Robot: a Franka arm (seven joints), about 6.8 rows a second.
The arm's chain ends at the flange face. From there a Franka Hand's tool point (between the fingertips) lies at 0.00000 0.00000 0.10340 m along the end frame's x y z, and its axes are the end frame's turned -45 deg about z.
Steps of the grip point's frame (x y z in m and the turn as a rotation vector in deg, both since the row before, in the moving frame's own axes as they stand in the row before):
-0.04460, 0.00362, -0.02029, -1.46, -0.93, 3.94
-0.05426, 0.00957, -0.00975, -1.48, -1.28, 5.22
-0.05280, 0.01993, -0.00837, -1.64, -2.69, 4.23
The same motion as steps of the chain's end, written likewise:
-0.02955, 0.03103, -0.02024, -1.69, 0.37, 3.94
-0.03170, 0.04161, -0.00969, -1.95, 0.14, 5.22
-0.02170, 0.04596, -0.00821, -3.06, -0.74, 4.23

